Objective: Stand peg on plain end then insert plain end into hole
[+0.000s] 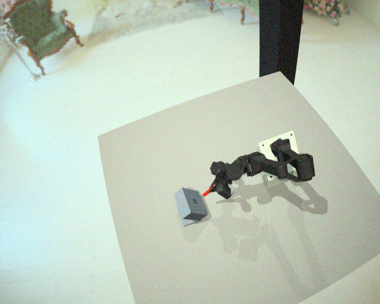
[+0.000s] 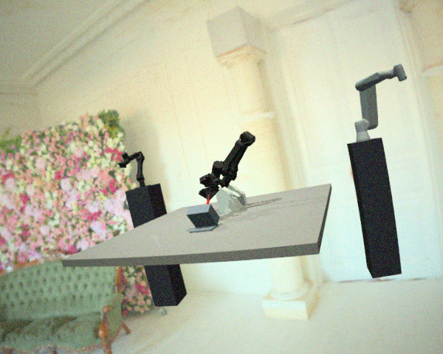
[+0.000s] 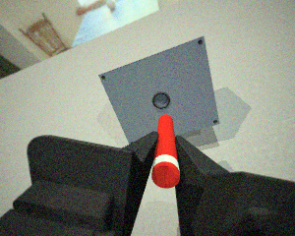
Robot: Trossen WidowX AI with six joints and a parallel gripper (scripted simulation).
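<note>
My gripper tip is now 10 cm short of the grey sloped panel, 1 cm to the left of it and 7 cm above it. Also, from my gripper tip: red peg 1 cm behind, 1 cm above.
</note>
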